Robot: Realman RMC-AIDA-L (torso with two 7-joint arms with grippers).
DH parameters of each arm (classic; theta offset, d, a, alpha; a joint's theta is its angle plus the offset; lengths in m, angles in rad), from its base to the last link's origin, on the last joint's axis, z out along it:
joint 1: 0 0.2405 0 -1.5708
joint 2: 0 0 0 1.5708
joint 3: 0 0.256 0 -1.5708
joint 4: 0 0 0 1.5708
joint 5: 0 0.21 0 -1.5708
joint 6: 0 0 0 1.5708
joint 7: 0 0.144 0 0
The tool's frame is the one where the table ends.
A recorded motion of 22 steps. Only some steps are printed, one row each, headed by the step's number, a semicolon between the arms.
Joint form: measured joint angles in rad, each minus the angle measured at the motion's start. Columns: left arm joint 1, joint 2, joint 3, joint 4, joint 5, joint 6, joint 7; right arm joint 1, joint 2, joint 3, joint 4, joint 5, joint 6, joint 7.
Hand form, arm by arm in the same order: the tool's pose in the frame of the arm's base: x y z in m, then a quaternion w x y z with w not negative. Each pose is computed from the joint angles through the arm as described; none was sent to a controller.
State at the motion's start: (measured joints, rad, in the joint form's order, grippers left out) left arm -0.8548 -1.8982 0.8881 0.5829 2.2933 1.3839 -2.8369; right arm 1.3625 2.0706 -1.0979 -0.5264 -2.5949 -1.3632 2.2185
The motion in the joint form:
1: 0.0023 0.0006 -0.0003 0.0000 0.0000 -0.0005 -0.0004; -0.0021 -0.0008 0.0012 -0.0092 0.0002 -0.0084 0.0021
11: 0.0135 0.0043 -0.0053 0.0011 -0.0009 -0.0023 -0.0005; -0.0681 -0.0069 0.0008 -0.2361 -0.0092 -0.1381 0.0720
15: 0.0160 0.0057 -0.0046 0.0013 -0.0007 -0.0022 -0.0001; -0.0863 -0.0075 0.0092 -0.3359 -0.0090 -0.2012 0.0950
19: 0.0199 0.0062 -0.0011 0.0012 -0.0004 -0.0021 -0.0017; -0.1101 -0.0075 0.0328 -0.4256 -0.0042 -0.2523 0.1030
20: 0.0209 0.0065 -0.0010 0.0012 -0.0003 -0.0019 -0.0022; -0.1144 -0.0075 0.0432 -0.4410 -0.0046 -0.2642 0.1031
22: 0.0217 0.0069 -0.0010 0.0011 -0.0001 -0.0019 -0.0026; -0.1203 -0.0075 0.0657 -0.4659 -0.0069 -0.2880 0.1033
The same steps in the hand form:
1: -0.2235 0.4191 0.0316 0.10400 -0.71091 -0.69220 -0.06815; 0.0417 0.4324 -0.0597 0.07776 -0.97188 0.14698 -0.16676
11: -0.2284 0.4178 0.0341 0.10704 -0.70623 -0.69624 -0.07093; 0.0295 0.4317 -0.0287 0.09752 -0.97175 0.15069 -0.15328
15: -0.2297 0.4174 0.0347 0.10790 -0.70565 -0.69675 -0.07042; 0.0205 0.4284 -0.0148 0.10329 -0.97304 0.14639 -0.14525
19: -0.2315 0.4164 0.0345 0.10827 -0.70430 -0.69824 -0.06855; 0.0155 0.4255 -0.0007 0.10929 -0.97485 0.14409 -0.13026
20: -0.2319 0.4162 0.0346 0.10837 -0.70380 -0.69874 -0.06839; 0.0152 0.4250 0.0025 0.10972 -0.97508 0.14532 -0.12671
22: -0.2324 0.4160 0.0348 0.10860 -0.70336 -0.69917 -0.06827; 0.0149 0.4239 0.0084 0.10953 -0.97533 0.14894 -0.12065

